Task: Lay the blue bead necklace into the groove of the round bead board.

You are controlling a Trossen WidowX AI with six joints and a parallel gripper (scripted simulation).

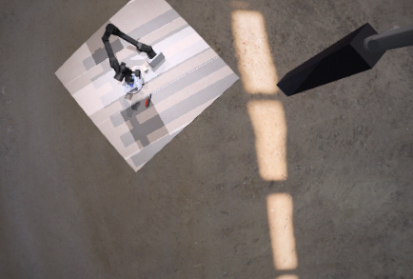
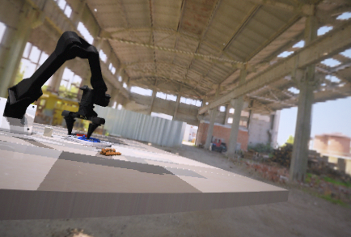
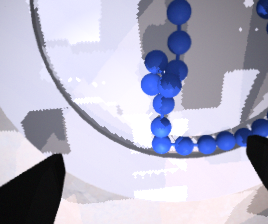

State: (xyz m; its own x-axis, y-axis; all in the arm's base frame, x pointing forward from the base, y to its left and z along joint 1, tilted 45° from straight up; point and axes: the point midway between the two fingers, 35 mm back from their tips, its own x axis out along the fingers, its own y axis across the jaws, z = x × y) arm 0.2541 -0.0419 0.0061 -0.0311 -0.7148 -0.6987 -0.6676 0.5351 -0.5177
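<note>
The round white bead board lies 6 cm ahead of my gripper tip, 2 cm to the left of it and 1 cm below it. From my gripper tip the other things lie so: small white block (12 cm behind, 3 cm to the left); then red pen-like object (8 cm ahead, 25 cm to the left, 2 cm below).
</note>
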